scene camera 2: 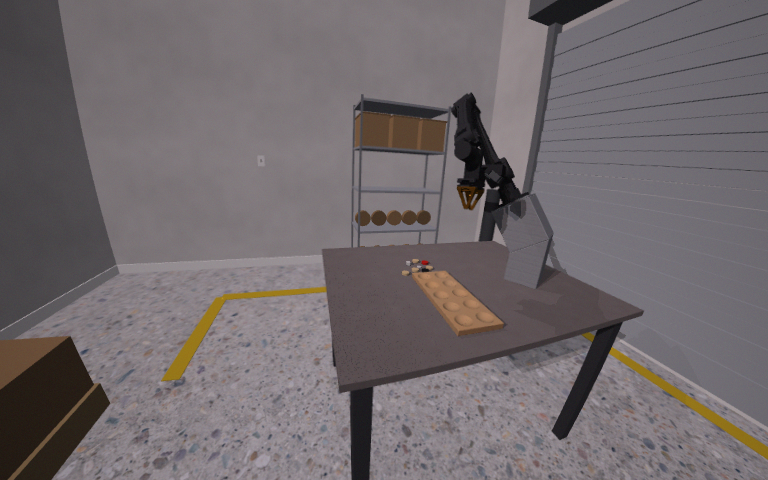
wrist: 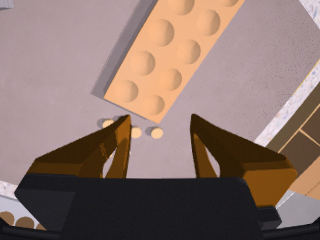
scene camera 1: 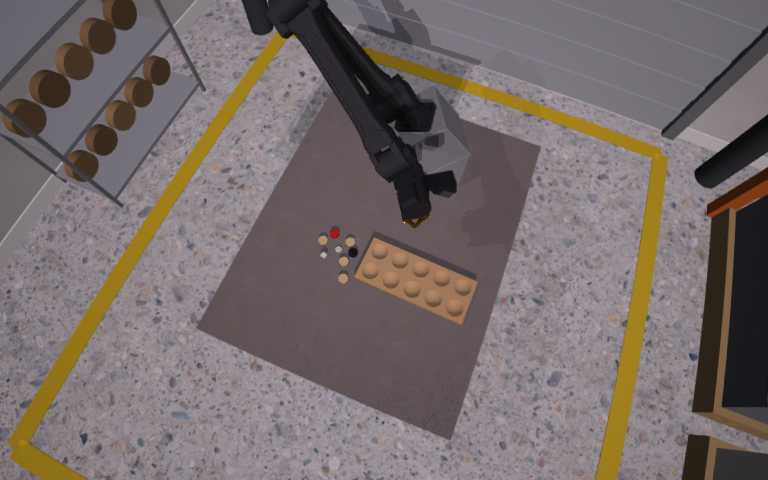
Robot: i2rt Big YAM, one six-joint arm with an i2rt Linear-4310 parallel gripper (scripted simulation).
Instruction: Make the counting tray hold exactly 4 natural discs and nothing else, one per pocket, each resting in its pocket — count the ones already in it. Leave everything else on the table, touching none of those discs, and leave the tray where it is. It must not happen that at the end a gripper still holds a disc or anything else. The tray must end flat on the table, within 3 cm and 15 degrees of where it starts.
Scene:
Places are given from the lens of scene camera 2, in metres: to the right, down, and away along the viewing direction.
wooden counting tray (scene camera 2: pixel 457 312): 0.23, 0.23, 0.74

